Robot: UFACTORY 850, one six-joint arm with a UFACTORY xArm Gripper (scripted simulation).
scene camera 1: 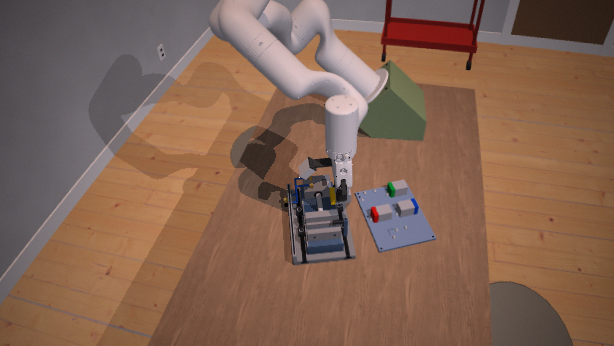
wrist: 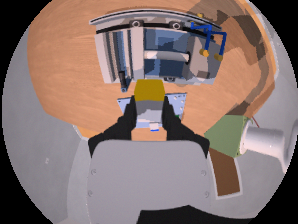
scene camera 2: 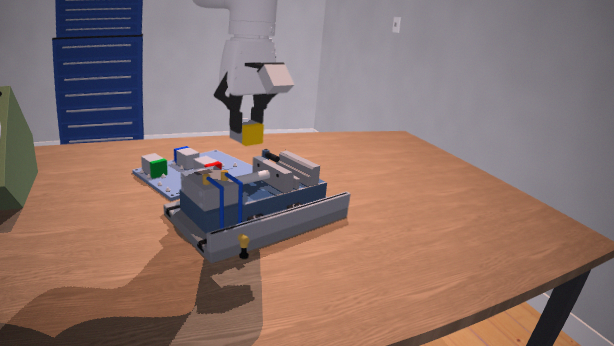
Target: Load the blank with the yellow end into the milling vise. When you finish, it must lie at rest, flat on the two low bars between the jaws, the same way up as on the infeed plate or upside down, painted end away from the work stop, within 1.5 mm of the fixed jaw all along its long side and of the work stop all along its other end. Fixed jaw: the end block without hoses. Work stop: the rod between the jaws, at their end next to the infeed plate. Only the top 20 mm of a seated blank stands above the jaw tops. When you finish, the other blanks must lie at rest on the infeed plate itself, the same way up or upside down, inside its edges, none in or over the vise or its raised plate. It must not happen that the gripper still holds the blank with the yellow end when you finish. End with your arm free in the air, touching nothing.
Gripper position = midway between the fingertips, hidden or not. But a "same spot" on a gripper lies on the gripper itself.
Labels:
gripper: scene camera 1; wrist; scene camera 2 246,130
same spot on gripper: [scene camera 1: 341,195] = [wrist: 123,114]

